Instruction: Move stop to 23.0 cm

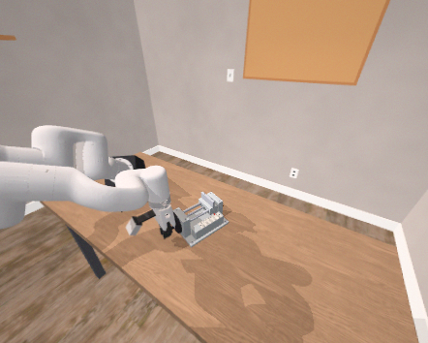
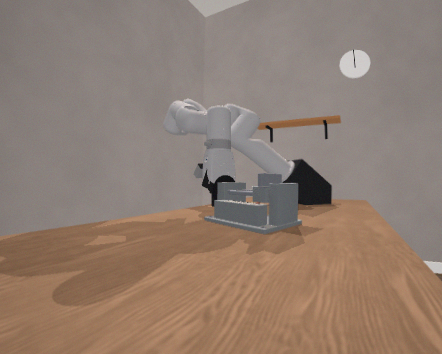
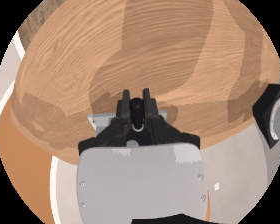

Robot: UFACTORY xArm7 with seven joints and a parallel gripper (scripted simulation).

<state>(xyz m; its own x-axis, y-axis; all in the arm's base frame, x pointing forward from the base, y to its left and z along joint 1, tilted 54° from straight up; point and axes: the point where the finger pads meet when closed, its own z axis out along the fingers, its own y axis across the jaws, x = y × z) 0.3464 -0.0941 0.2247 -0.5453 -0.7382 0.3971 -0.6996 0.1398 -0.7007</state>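
Now: the handwheel 2 cm ahead of my hand, 2 cm to the left of it and 1 cm above it. From my hand the other things lie so: sliding stop block 14 cm ahead, 15 cm to the left, 5 cm above.
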